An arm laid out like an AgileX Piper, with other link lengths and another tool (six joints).
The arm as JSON. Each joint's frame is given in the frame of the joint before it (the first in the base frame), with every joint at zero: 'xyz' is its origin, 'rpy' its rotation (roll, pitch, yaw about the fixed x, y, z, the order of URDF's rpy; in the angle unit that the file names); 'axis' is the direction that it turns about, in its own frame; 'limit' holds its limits. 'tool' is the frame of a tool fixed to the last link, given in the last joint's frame.
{
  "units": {
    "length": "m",
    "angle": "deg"
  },
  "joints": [
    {
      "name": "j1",
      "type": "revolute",
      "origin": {
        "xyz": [
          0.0,
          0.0,
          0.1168
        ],
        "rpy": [
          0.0,
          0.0,
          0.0
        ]
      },
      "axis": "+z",
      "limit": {
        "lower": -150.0,
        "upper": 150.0
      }
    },
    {
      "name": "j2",
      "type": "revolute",
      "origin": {
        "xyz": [
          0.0,
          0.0,
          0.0
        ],
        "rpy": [
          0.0,
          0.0,
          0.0
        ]
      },
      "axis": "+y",
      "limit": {
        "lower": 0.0,
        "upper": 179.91
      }
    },
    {
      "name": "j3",
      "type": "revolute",
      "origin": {
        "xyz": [
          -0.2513,
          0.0,
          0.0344
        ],
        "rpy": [
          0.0,
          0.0,
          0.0
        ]
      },
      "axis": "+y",
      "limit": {
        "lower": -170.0,
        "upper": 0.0
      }
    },
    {
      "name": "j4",
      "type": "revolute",
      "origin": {
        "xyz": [
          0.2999,
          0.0,
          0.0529
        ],
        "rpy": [
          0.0,
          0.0,
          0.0
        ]
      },
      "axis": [
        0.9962,
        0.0,
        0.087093
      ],
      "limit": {
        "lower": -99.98,
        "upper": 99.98
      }
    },
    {
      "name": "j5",
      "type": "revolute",
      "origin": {
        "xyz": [
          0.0,
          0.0,
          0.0
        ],
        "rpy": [
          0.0,
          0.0,
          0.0
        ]
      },
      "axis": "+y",
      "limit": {
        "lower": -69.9,
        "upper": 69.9
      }
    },
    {
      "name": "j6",
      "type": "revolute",
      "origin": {
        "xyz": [
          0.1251,
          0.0,
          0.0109
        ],
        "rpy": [
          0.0,
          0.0,
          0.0
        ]
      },
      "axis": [
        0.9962,
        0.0,
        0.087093
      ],
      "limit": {
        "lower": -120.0,
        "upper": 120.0
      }
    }
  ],
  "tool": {
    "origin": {
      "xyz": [
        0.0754,
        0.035,
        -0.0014
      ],
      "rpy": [
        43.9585,
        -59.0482,
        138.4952
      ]
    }
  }
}
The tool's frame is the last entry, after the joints.
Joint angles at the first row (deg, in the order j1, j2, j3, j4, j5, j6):
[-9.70, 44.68, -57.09, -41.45, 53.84, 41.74]
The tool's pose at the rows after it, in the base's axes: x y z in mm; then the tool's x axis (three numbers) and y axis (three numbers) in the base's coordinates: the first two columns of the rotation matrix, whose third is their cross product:
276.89 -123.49 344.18 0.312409 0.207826 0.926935 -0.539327 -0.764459 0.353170
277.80 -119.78 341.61 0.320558 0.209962 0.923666 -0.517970 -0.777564 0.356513
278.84 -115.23 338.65 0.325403 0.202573 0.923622 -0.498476 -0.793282 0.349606
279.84 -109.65 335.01 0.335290 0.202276 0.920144 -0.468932 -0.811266 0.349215
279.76 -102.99 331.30 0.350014 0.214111 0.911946 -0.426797 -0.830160 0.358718
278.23 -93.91 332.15 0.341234 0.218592 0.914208 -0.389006 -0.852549 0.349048
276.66 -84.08 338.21 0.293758 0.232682 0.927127 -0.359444 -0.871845 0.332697
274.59 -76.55 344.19 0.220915 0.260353 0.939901 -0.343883 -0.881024 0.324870
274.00 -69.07 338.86 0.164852 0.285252 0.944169 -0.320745 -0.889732 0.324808
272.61 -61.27 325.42 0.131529 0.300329 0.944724 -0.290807 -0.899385 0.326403
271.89 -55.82 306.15 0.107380 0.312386 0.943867 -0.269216 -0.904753 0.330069
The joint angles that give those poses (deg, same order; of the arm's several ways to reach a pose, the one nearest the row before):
[-9.70, 44.68, -57.09, -40.71, 53.80, 41.20]
[-9.70, 44.68, -57.09, -39.18, 53.70, 39.48]
[-9.70, 44.68, -57.09, -37.27, 53.70, 38.08]
[-9.70, 44.68, -57.09, -35.01, 53.70, 35.82]
[-9.70, 44.50, -57.09, -32.39, 53.81, 32.38]
[-9.70, 43.61, -57.09, -29.17, 53.59, 29.35]
[-9.70, 41.63, -56.22, -26.45, 51.43, 27.16]
[-9.70, 38.62, -53.71, -25.38, 47.28, 26.26]
[-9.70, 35.63, -49.62, -24.42, 42.66, 25.36]
[-9.70, 32.68, -44.97, -22.88, 38.92, 23.92]
[-9.70, 29.79, -39.52, -22.44, 34.98, 23.53]

